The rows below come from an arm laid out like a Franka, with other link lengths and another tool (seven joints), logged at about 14 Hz.
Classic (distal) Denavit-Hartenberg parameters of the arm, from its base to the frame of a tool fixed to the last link. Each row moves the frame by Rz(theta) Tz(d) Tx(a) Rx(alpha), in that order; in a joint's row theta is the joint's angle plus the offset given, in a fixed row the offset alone. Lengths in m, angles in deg.
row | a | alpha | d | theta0
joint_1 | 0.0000 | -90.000 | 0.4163 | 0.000
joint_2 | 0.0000 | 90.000 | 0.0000 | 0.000
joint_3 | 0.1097 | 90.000 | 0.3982 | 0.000
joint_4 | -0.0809 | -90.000 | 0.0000 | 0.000
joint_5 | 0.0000 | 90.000 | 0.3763 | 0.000
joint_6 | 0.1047 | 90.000 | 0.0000 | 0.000
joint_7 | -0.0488 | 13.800 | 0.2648 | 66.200
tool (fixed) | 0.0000 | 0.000 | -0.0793 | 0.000
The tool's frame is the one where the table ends.
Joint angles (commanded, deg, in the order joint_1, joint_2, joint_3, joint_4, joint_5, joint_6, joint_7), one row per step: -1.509 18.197 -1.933 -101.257 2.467 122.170 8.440; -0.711 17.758 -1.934 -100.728 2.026 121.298 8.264; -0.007 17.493 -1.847 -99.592 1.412 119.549 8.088; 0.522 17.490 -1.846 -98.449 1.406 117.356 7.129; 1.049 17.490 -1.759 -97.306 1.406 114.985 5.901; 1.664 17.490 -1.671 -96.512 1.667 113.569 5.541; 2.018 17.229 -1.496 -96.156 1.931 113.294 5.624
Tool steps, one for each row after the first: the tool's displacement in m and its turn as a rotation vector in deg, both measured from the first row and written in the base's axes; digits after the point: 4 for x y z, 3 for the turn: -0.0010 0.0086 0.0078 -0.369 -0.079 1.213; -0.0019 0.0167 0.0170 -0.843 0.289 2.503; -0.0044 0.0227 0.0230 -0.810 1.313 4.040; -0.0079 0.0294 0.0289 -0.736 2.510 5.928; -0.0095 0.0382 0.0335 -0.442 3.103 6.918; -0.0094 0.0449 0.0392 -0.167 2.746 7.265
